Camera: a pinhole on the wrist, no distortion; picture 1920 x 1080 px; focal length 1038.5 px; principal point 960.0 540.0 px. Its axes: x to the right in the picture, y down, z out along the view. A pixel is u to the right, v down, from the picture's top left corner.
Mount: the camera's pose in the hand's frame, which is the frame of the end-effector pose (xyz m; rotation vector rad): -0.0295 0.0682 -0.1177 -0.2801 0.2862 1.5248
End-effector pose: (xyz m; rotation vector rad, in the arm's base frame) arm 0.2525 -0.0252 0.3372 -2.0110 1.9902 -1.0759
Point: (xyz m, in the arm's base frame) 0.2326 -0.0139 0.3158
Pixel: 89.9 385.8
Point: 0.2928 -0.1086 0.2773
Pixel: 225.5 90.5
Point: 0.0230 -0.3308 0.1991
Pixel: outside the picture
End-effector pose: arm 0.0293 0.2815 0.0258 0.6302 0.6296 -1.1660
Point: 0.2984 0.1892 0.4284
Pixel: 1004.9 815.9
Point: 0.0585 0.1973 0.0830
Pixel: 243.0 264.0
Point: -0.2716 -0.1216 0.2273
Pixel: outside the picture
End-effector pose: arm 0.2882 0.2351 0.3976 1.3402 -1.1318 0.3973
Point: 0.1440 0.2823 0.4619
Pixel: 1263.6 561.6
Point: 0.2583 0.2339 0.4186
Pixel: 233.8 207.9
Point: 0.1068 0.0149 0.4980
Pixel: 792.9 246.2
